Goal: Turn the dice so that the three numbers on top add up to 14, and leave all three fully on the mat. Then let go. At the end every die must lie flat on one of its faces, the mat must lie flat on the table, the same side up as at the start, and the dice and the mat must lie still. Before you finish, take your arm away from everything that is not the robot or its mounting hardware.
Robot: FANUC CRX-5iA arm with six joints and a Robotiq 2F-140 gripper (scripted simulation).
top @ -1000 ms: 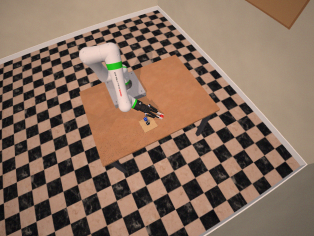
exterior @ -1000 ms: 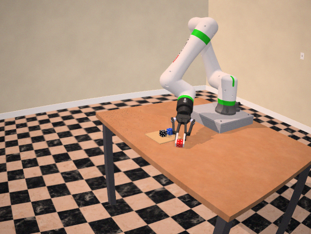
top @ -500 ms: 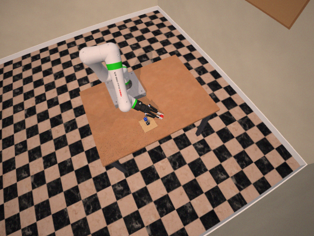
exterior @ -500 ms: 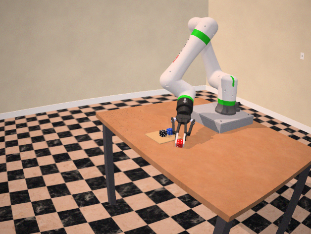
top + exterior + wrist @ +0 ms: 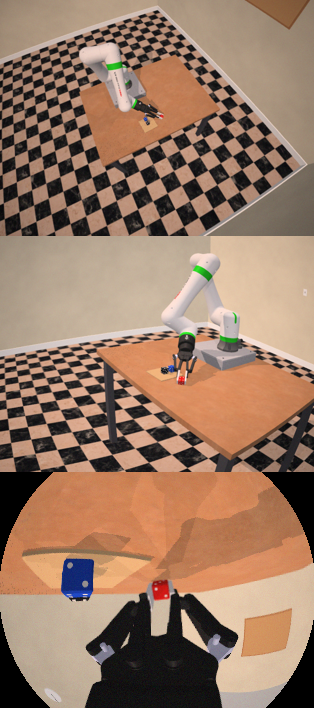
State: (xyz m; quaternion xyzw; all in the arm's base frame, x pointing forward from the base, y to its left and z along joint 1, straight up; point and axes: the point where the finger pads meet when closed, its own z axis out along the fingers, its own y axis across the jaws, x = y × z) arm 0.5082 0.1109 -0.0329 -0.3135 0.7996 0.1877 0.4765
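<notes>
Now: the blue die 130 mm to the right of my hand, 50 mm behind it and 10 mm below it. Also, from my hand: tan mat: 130 mm to the right, 30 mm below; black die: 130 mm to the right, 10 mm below; red die: 10 mm to the left, 10 mm below, 10 mm ahead.
</notes>
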